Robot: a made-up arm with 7 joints.
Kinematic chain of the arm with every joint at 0, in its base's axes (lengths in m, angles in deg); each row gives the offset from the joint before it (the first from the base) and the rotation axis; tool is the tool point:
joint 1: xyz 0 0 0 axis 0 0.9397 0.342
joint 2: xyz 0 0 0 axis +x
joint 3: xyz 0 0 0 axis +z
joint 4: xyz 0.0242 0 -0.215 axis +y
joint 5: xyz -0.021 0 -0.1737 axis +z
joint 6: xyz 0 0 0 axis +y
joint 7: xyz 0 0 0 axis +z
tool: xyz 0 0 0
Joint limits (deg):
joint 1: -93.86..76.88
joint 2: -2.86..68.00
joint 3: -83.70..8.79
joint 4: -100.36..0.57
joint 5: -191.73..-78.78
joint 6: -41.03..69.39
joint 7: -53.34..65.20
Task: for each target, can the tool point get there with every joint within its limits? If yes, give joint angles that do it. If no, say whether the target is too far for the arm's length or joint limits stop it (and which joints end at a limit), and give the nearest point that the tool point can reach.
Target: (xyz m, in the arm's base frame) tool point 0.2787 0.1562 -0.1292
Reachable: yes | joints -25.52 47.98 -12.73 -70.24 -130.83 17.08 -11.74
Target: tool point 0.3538 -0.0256 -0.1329
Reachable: yes | joints -56.13 21.03 -37.02 -42.55 -107.50 35.92 4.93
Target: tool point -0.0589 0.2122 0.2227
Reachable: no: joint limits stop it (at a limit: joint 1, joint 2, joint 3, joint 4) | nearest point 0.1007 0.0922 0.2504 | short by 0.202 m
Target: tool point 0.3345 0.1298 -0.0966
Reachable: yes | joints -53.08 52.10 -49.81 -50.07 -147.02 24.23 33.18
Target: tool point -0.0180 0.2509 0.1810
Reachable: no: joint limits stop it (at a limit: joint 1, joint 2, joint 3) | nearest point 0.1052 0.0967 0.2526 | short by 0.210 m
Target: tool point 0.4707 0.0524 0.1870
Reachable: no: too far | nearest point 0.3627 0.0446 0.1320 | short by 0.121 m
